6 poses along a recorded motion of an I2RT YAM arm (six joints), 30 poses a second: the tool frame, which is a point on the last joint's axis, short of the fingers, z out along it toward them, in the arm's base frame.
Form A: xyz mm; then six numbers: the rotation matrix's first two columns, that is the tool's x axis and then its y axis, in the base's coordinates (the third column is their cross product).
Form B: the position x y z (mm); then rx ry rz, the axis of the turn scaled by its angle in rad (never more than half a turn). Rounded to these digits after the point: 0 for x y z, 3 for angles.
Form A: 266 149 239 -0.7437 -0.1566 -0.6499 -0.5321 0.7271 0.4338
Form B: 266 149 239 -0.520 2.335 0.832
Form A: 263 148 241 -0.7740 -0.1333 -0.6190 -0.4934 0.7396 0.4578
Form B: 263 148 241 -0.472 2.373 0.841
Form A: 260 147 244 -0.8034 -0.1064 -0.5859 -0.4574 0.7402 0.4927
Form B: 260 147 244 -0.425 2.404 0.873
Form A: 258 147 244 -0.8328 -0.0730 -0.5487 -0.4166 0.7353 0.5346
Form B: 258 147 244 -0.371 2.433 0.916
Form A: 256 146 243 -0.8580 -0.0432 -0.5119 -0.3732 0.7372 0.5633
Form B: 256 146 243 -0.316 2.464 0.940
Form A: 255 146 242 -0.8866 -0.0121 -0.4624 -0.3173 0.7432 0.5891
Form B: 255 146 242 -0.251 2.509 0.959
